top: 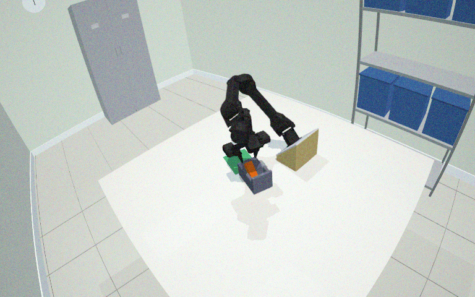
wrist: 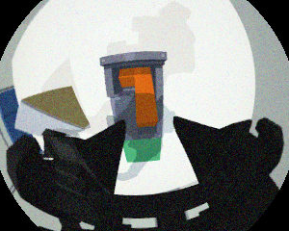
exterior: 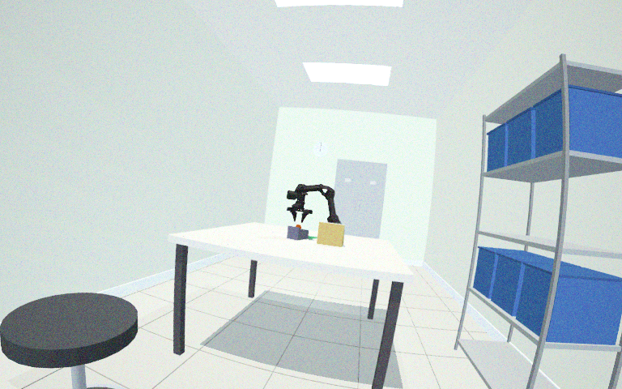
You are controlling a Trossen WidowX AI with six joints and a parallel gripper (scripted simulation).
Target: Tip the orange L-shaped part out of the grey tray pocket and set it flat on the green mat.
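Right now my gripper tip is 40 mm to the right of the orange L-shaped part and 70 mm above it. Round my gripper tip: green mat 60 mm behind, 130 mm to the right, 130 mm below.
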